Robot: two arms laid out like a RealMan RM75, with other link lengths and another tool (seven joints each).
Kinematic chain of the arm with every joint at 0, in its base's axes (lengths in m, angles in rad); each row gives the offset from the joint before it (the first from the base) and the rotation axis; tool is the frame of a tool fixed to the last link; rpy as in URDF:
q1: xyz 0 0 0.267 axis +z
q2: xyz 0 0 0 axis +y
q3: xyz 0 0 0.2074 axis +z
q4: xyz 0 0 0 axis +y
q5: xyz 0 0 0.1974 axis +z
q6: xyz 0 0 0 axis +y
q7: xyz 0 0 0.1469 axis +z
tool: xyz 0.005 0.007 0.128 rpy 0 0.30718 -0.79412
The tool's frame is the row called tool.
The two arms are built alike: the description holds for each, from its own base.
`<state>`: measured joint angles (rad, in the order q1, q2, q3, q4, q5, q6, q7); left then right.
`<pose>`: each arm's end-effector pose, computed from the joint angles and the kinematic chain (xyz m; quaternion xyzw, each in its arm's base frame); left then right.
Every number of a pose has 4 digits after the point. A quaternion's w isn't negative.
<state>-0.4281 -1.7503 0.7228 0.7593 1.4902 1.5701 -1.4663 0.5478 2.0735 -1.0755 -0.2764 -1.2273 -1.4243 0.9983</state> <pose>-0.1553 0.4055 0.1412 -0.6800 -0.4499 -0.5296 0.2340 0.1106 0.3612 -0.0699 -0.9137 -0.1000 0.1580 0.3608</pose>
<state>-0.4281 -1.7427 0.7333 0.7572 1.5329 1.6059 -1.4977 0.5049 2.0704 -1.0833 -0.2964 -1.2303 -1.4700 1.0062</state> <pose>-0.1593 0.3957 0.1287 -0.6897 -0.4698 -0.5067 0.2164 0.1143 0.3492 -0.0648 -0.9134 -0.0991 0.1689 0.3569</pose>
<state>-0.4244 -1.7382 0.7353 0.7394 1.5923 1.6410 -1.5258 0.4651 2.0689 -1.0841 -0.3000 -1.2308 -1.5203 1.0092</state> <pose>-0.1704 0.3839 0.1138 -0.6934 -0.4989 -0.4794 0.2013 0.1178 0.3363 -0.0600 -0.9127 -0.0930 0.1829 0.3534</pose>
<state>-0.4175 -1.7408 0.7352 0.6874 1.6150 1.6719 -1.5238 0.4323 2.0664 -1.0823 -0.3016 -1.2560 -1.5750 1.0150</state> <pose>-0.1786 0.3719 0.1008 -0.6856 -0.5245 -0.4710 0.1819 0.1200 0.3195 -0.0590 -0.9153 -0.0934 0.1954 0.3397</pose>
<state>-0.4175 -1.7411 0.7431 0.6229 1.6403 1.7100 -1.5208 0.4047 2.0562 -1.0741 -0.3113 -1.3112 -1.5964 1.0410</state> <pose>-0.1839 0.3570 0.0849 -0.6787 -0.5520 -0.4593 0.1538 0.1299 0.3064 -0.0624 -0.9247 -0.0893 0.1887 0.3185</pose>
